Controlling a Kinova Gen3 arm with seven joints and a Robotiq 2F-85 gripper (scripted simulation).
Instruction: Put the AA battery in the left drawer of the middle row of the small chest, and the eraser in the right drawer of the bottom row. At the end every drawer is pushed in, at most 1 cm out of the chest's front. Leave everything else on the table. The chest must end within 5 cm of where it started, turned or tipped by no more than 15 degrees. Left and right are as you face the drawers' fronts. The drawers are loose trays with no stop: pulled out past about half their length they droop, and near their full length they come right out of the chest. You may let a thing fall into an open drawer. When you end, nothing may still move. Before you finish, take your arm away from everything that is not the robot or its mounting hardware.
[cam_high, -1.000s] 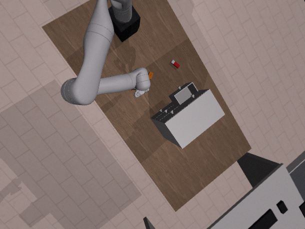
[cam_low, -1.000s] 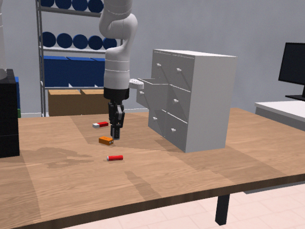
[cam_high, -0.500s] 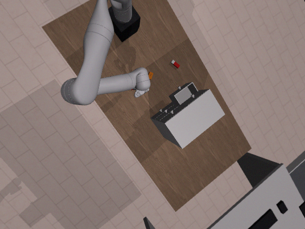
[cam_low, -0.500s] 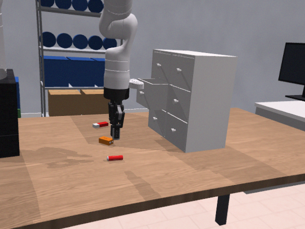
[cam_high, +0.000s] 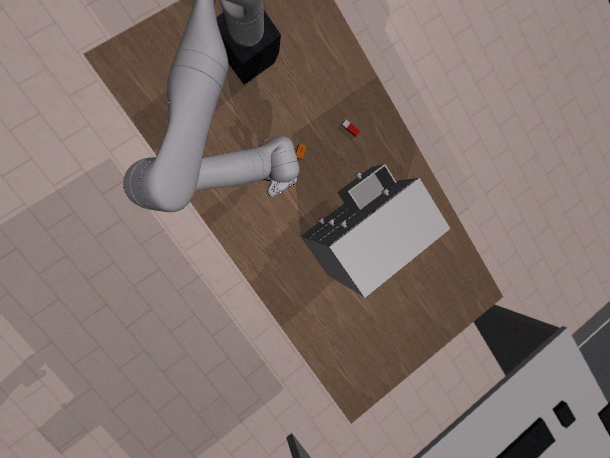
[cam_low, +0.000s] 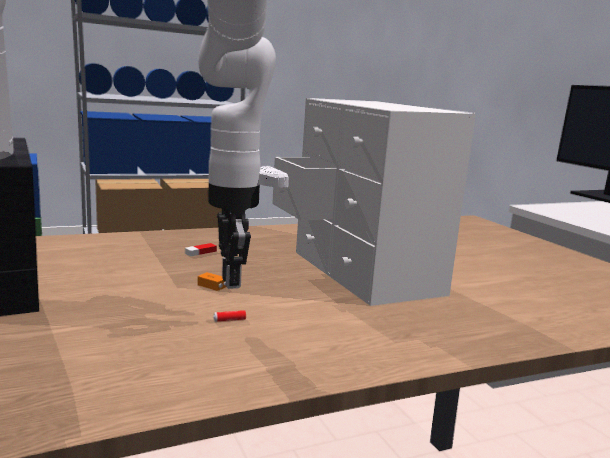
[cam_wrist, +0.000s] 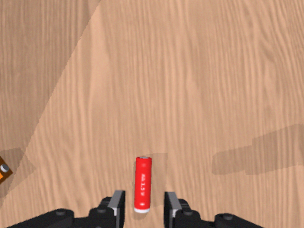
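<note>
My hand is 70 mm above the AA battery. From my hand the other things lie so: eraser (350 mm to the left, 70 mm below, 50 mm ahead); then orange battery (140 mm to the left, 70 mm below, 30 mm ahead).
</note>
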